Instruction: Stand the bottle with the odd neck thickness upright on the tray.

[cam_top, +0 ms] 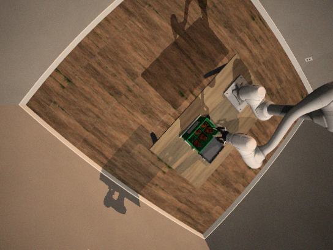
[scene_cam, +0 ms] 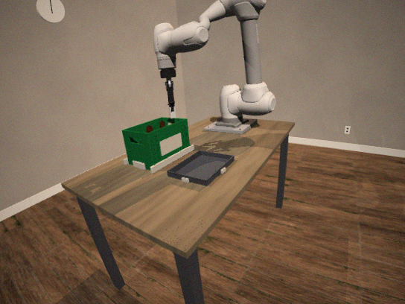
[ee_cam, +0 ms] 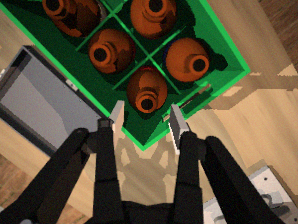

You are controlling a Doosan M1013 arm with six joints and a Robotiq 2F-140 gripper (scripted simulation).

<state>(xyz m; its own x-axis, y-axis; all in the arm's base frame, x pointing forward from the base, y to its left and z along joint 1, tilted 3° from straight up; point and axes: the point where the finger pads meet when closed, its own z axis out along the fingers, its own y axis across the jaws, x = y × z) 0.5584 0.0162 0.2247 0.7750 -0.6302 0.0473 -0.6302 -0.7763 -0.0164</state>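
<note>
My hand is 90 mm short of the green crate, 30 mm to the left of it and 140 mm above it. Round my hand: dark grey tray 80 mm ahead, 240 mm to the left, 210 mm below.
</note>
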